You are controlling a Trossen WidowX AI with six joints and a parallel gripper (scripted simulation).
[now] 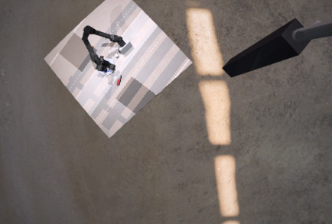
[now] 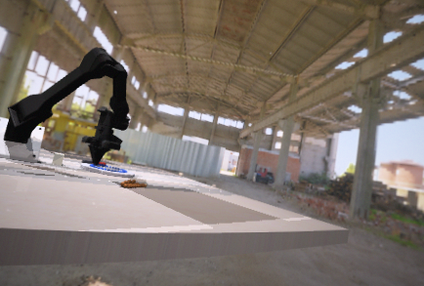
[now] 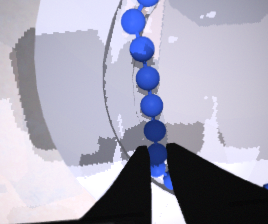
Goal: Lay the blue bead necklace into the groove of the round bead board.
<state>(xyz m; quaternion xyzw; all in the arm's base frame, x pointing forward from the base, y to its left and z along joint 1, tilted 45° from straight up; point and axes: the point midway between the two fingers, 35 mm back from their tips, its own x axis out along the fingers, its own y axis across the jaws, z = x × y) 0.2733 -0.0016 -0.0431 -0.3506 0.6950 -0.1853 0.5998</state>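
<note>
My gripper tip is 40 mm short of the round white bead board, 40 mm to the left of it and 10 mm above it. From my gripper tip the other things lie so: small white block: 140 mm behind, 30 mm to the right; then red pen-like object: 60 mm ahead, 190 mm to the left, 10 mm below.
</note>
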